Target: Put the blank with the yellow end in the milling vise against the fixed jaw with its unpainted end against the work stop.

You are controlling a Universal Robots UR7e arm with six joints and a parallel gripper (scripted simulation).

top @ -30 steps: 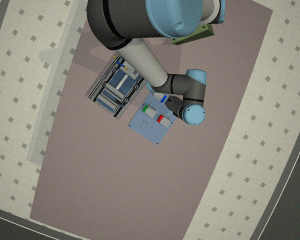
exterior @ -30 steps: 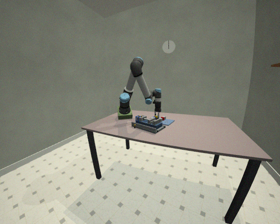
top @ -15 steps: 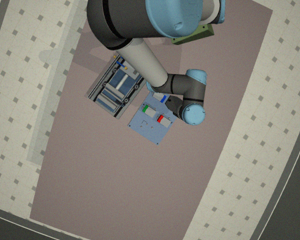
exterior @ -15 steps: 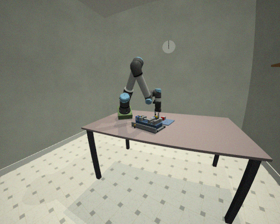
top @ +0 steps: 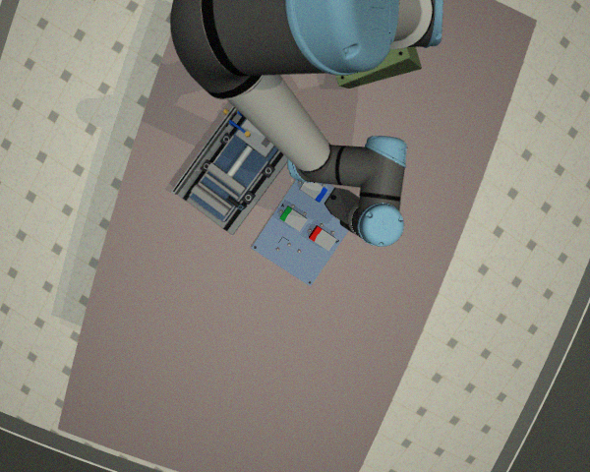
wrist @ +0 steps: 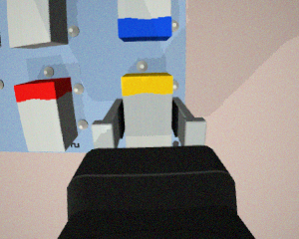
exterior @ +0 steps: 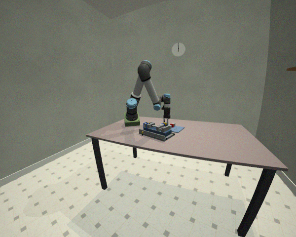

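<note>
My hand is 40 mm past the blue-ended blank, 80 mm to the left of it and 20 mm above it. The rest, counted from my hand: plate (60 mm ahead, 80 mm to the right, 40 mm below); then yellow-ended blank (20 mm below); then red-ended blank (80 mm ahead, 40 mm to the right, 20 mm below).
</note>
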